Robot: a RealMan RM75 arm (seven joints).
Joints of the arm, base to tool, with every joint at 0 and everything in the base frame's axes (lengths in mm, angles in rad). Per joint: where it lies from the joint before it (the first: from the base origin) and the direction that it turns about. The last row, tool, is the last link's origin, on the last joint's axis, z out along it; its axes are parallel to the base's.
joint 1: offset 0.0 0.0 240.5 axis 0 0 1
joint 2: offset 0.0 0.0 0.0 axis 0 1 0
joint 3: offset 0.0 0.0 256.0 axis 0 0 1
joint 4: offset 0.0 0.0 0.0 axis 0 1 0
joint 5: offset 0.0 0.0 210.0 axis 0 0 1
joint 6: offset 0.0 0.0 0.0 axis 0 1 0
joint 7: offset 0.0 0.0 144.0 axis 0 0 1
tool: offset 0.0 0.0 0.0
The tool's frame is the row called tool.
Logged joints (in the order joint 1, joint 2, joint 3, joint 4, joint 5, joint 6, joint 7), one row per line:
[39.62 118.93 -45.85 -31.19 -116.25 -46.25 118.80]
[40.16 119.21 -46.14 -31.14 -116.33 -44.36 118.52]
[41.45 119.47 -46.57 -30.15 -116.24 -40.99 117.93]
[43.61 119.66 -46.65 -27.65 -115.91 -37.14 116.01]
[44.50 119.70 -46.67 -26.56 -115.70 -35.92 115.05]
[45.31 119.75 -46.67 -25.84 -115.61 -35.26 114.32]
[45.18 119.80 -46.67 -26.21 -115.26 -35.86 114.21]
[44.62 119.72 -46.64 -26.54 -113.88 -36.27 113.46]
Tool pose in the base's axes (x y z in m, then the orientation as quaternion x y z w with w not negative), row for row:
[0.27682 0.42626 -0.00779 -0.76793 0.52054 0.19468 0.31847]
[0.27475 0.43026 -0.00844 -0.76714 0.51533 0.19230 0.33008]
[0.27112 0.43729 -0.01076 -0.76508 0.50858 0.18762 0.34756]
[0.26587 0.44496 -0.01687 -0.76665 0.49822 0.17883 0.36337]
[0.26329 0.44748 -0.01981 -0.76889 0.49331 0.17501 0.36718]
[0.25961 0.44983 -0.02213 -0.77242 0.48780 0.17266 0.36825]
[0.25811 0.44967 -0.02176 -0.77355 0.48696 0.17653 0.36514]
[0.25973 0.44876 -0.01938 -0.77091 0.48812 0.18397 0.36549]
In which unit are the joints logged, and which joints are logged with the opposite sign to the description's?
The joints are logged in degrees. Opposite sign: none.
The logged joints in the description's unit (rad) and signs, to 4 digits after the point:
[0.6915 2.0757 -0.8002 -0.5444 -2.0289 -0.8072 2.0735]
[0.7009 2.0806 -0.8053 -0.5435 -2.0303 -0.7742 2.0686]
[0.7234 2.0851 -0.8128 -0.5262 -2.0288 -0.7154 2.0583]
[0.7611 2.0885 -0.8142 -0.4826 -2.0230 -0.6482 2.0248]
[0.7767 2.0892 -0.8145 -0.4636 -2.0193 -0.6269 2.0080]
[0.7908 2.0900 -0.8145 -0.4510 -2.0178 -0.6154 1.9953]
[0.7885 2.0909 -0.8145 -0.4575 -2.0117 -0.6259 1.9933]
[0.7788 2.0895 -0.8140 -0.4632 -1.9876 -0.6330 1.9803]

